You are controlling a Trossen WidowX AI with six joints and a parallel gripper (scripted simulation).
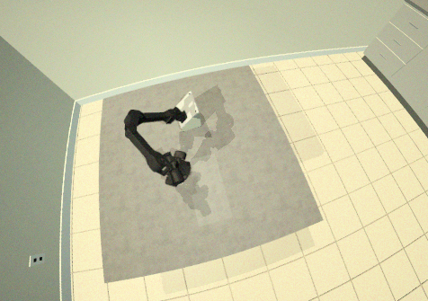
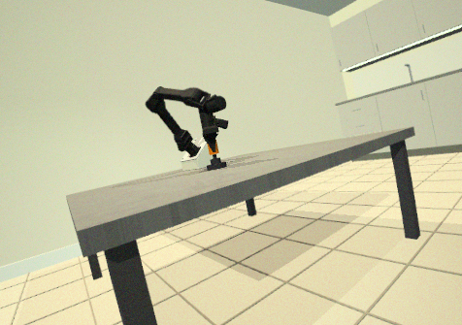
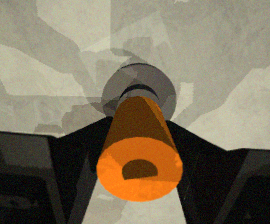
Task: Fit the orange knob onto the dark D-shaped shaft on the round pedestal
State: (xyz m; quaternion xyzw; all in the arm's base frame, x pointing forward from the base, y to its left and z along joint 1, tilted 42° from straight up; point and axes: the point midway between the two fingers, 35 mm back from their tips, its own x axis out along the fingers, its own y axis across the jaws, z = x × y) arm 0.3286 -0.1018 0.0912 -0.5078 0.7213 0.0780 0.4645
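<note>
Now: the orange knob 2 cm above my gripper tip. The rest, counted from my gripper tip: round pedestal 4 cm below.
</note>
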